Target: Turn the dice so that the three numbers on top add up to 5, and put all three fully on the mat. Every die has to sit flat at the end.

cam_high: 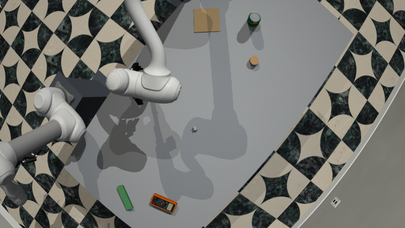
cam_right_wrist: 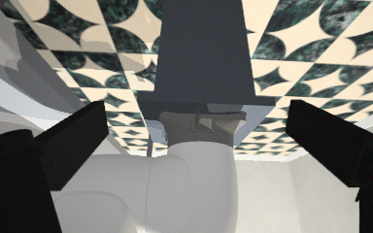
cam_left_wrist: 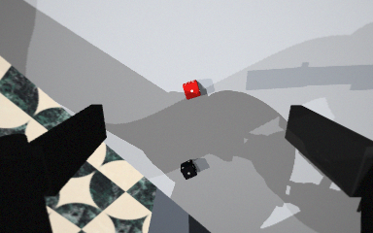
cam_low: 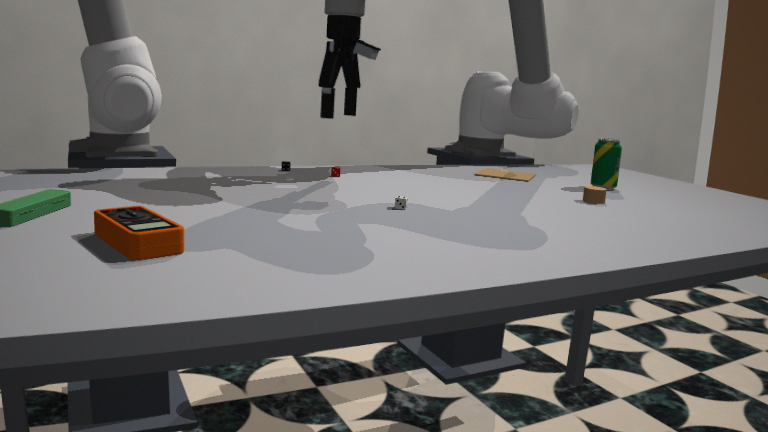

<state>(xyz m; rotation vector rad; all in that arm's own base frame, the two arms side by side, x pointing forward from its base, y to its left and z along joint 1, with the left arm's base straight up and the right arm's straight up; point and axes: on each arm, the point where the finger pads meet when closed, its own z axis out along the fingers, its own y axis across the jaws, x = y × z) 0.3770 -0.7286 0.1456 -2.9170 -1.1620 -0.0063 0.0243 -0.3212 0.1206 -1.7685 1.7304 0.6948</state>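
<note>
Right now the red die is 14 cm below my left hand. Round my left hand: tan mat 2 cm ahead, 47 cm to the left, 14 cm below; then green block 29 cm ahead, 62 cm to the right, 13 cm below; then wooden cylinder 36 cm ahead, 46 cm to the left, 13 cm below.
</note>
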